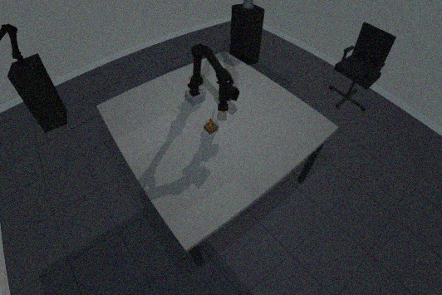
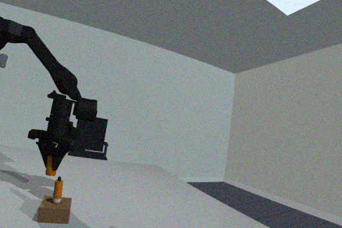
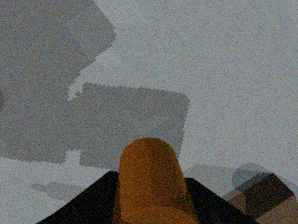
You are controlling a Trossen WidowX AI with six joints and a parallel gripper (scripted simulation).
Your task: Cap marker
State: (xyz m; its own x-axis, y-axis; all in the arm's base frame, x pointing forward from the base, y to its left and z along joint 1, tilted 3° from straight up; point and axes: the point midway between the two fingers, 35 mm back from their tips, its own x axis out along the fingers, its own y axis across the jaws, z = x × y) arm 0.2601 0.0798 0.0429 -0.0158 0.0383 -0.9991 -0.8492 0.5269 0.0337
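The holder block lies 120 mm to the right of my gripper tip, 60 mm below it and 60 mm ahead of it. Also, from my gripper tip: orange cap 10 mm above.
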